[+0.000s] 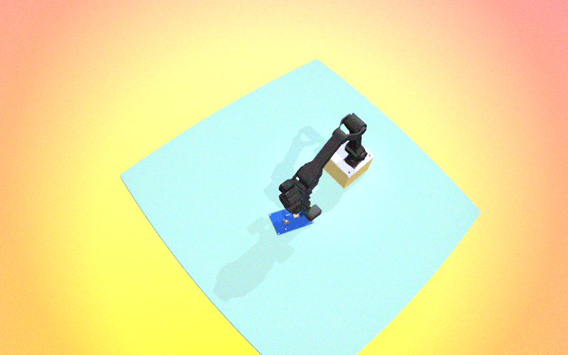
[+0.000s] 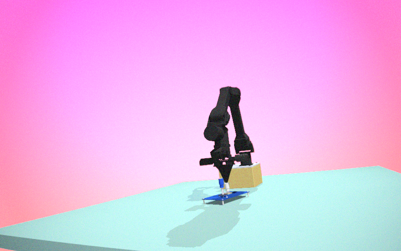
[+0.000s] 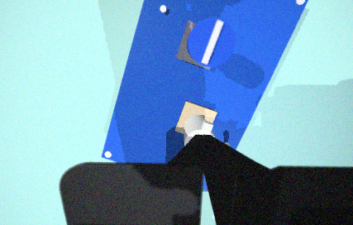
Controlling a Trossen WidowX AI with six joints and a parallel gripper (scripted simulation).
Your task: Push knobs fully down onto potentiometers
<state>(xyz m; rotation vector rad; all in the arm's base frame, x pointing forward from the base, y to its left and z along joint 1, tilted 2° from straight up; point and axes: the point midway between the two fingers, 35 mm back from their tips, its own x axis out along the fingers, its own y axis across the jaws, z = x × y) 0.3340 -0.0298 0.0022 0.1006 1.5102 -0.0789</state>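
Now: gripper tip 50 mm short of the blue knob, 10 mm to the left of it and 10 mm below it. From my gripper tip the other things lie so: white knob 10 mm below.
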